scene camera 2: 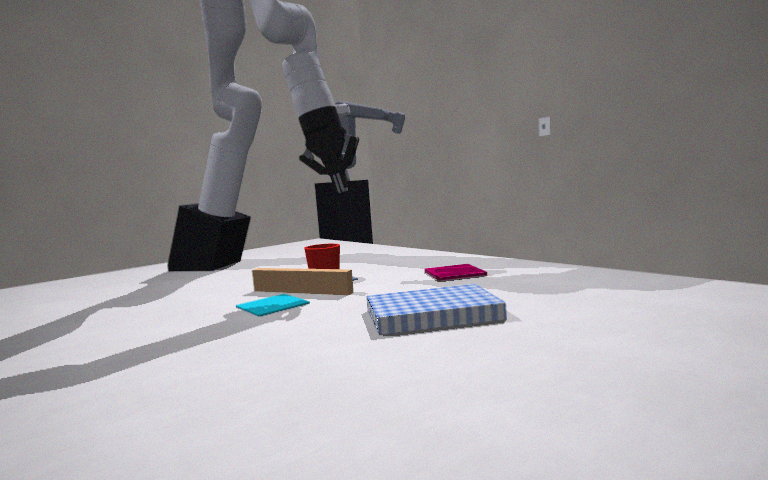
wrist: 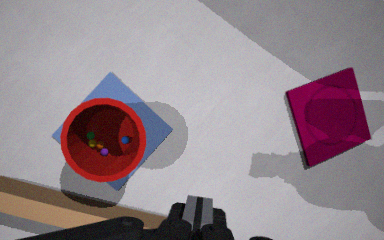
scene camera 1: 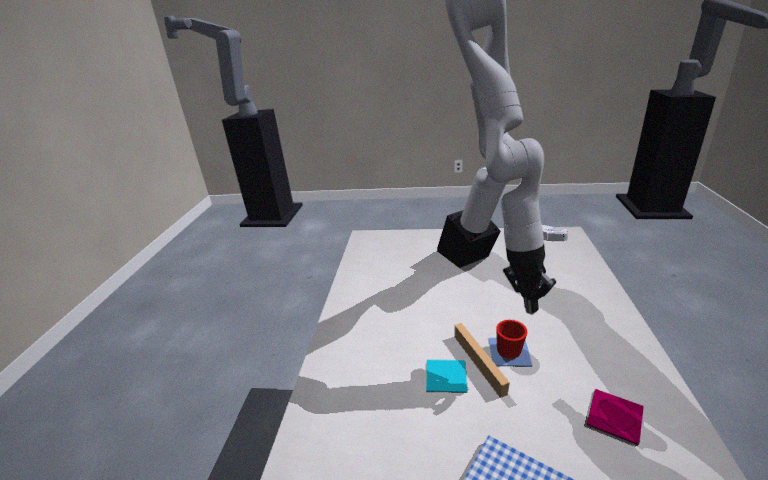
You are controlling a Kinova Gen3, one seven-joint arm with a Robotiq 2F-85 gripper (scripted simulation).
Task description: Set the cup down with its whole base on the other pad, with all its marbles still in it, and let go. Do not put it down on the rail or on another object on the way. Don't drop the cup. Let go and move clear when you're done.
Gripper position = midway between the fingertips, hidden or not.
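Observation:
I find my gripper (scene camera 1: 531, 312) (scene camera 2: 343, 191) (wrist: 197, 213) here in the scene. With it there is a red cup (scene camera 1: 509, 348) (scene camera 2: 322, 256) (wrist: 115, 119). I also see a cyan pad (scene camera 1: 442, 375) (scene camera 2: 269, 305), and then there is a wooden rail (scene camera 2: 284, 280).

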